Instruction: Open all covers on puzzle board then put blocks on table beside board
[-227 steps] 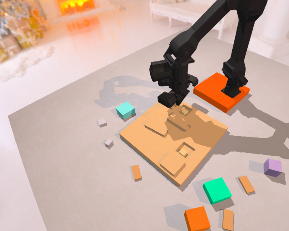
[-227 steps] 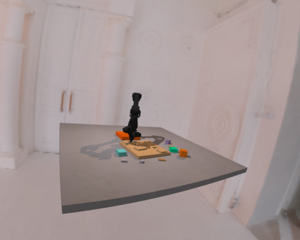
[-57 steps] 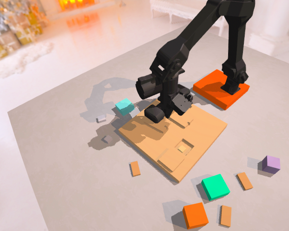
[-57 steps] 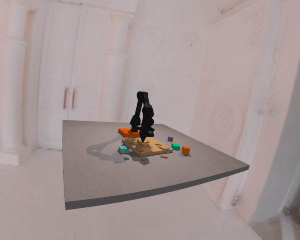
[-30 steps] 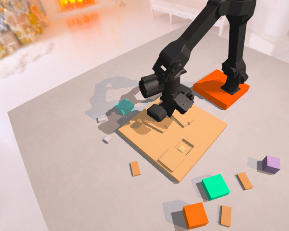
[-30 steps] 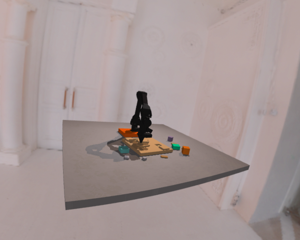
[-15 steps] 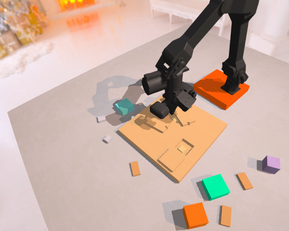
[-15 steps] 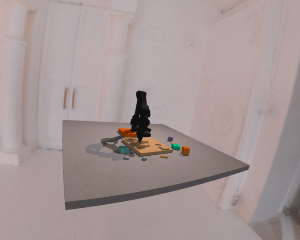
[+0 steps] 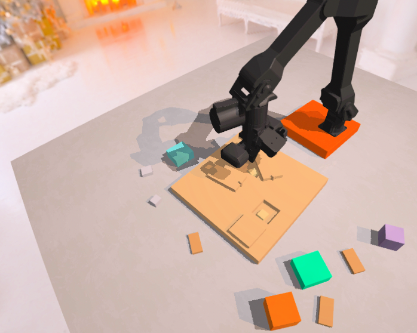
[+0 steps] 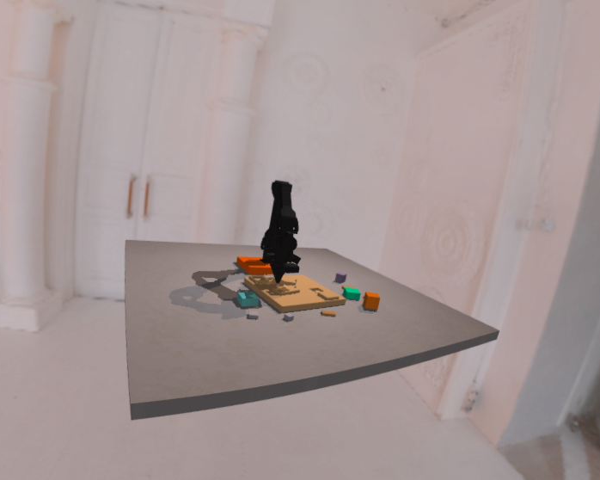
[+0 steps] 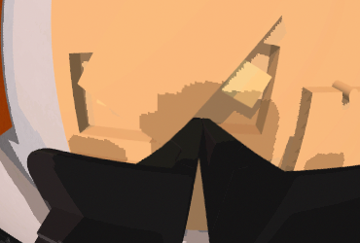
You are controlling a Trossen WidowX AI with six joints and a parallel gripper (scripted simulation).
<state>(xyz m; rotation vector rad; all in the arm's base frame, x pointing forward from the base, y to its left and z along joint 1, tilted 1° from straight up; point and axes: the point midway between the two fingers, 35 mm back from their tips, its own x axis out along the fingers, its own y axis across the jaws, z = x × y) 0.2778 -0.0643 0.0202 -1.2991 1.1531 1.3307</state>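
Now: gripper tip 13 cm short of the cyan block, 17 cm to the left of it and 1 cm above it. The rest, counted from my gripper tip: orange block 22 cm ahead, 31 cm to the left; purple cube 8 cm behind, 37 cm to the left; green block 11 cm ahead, 30 cm to the left, 1 cm below.
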